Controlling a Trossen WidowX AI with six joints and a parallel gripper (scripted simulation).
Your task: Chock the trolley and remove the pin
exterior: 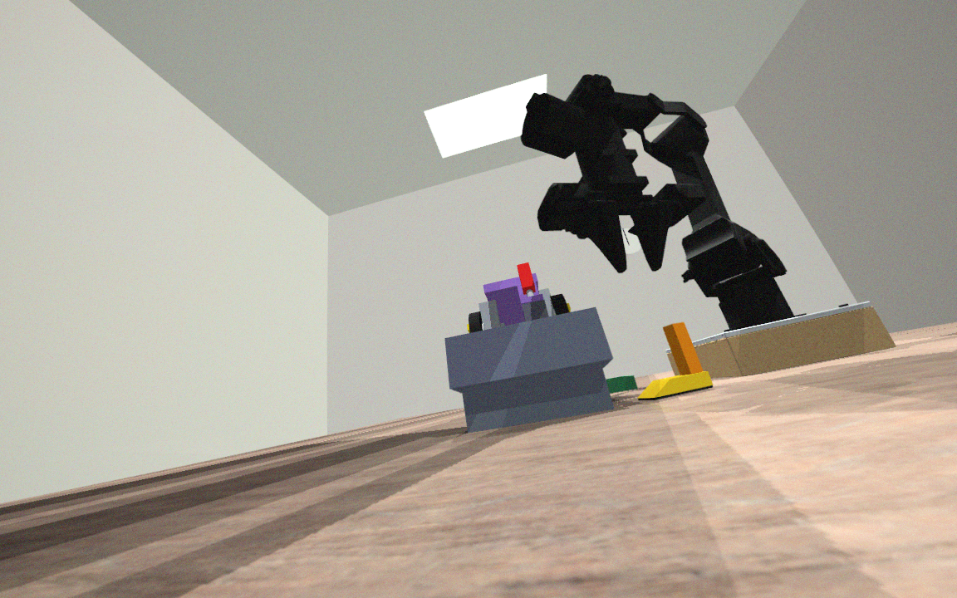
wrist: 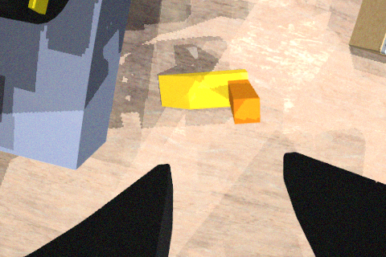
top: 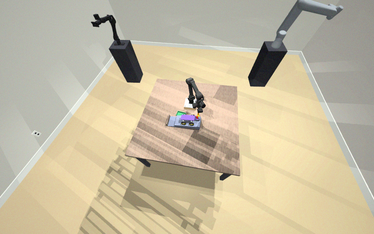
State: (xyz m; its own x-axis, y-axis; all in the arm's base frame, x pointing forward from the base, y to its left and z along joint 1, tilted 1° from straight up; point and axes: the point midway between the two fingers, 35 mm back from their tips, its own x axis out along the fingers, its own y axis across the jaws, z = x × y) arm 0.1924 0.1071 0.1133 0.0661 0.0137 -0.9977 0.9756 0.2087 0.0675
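Now: gripper tip 10 mm short of the yellow chock and 110 mm above it. From my gripper tip the other things lie so: blue-grey ramp 130 mm ahead, 130 mm to the right, 80 mm below; then red-headed stop pin 120 mm ahead, 10 mm to the right; then purple-topped trolley 130 mm ahead, 120 mm to the right, 10 mm below.
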